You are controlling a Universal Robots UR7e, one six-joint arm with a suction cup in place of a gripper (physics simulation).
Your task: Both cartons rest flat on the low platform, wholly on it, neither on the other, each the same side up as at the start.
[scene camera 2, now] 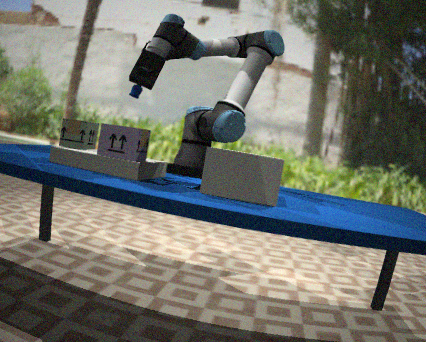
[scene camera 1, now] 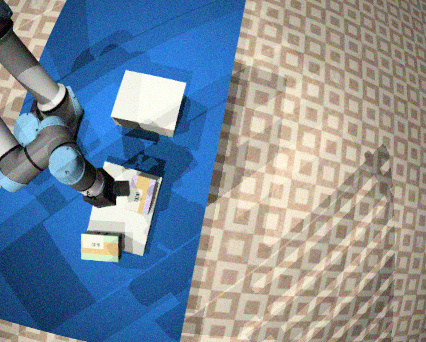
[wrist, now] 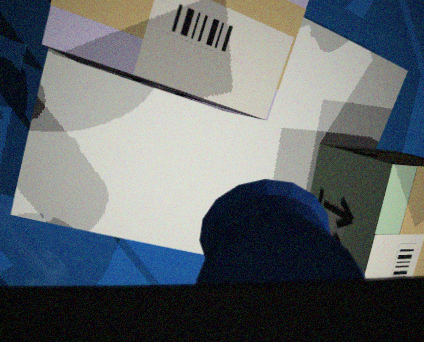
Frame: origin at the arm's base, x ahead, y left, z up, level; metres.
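Where they show: hand, its tool point: [scene camera 2: 133,95] [wrist: 264,238]; arm's base, origin of its link: [scene camera 2: 192,166].
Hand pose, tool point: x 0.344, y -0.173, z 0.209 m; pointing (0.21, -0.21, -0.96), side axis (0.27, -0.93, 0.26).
Note:
Things, the pixels of their top centre, and the offset from my tool point. Level surfaces: height alone.
- purple-and-orange carton, centre of its top: [wrist: 189,5] [scene camera 2: 126,126] [scene camera 1: 139,194] dx +0.081, dy +0.023, dz -0.101 m
- low platform, centre of its top: [wrist: 229,134] [scene camera 2: 109,154] [scene camera 1: 122,209] dx +0.013, dy -0.045, dz -0.194 m
- green-and-orange carton, centre of its top: [wrist: 417,251] [scene camera 2: 81,120] [scene camera 1: 99,248] dx -0.041, dy -0.194, dz -0.100 m
- large white box, centre of its top: [scene camera 2: 249,153] [scene camera 1: 148,98] dx +0.043, dy +0.384, dz -0.122 m
- blue table, height of its surface: dz -0.242 m
The purple-and-orange carton [scene camera 1: 142,192] [scene camera 2: 123,142] [wrist: 200,55] stands upright, arrows up, on the low platform [scene camera 1: 131,235] [scene camera 2: 95,165] [wrist: 150,165], near one corner. The green-and-orange carton [scene camera 1: 101,248] [scene camera 2: 79,135] [wrist: 352,195] stands upright at the platform's other end, apart from the first. It is partly on the platform and appears to reach past the end edge; the corner there is hidden beneath it. My suction cup [scene camera 2: 135,91] [wrist: 270,230] is open, with nothing on it, in the air above the platform.
A large white box [scene camera 1: 150,100] [scene camera 2: 242,176] stands on the blue table [scene camera 1: 210,30] [scene camera 2: 320,210], apart from the platform. The arm's base stands behind the platform and box in scene camera 2.

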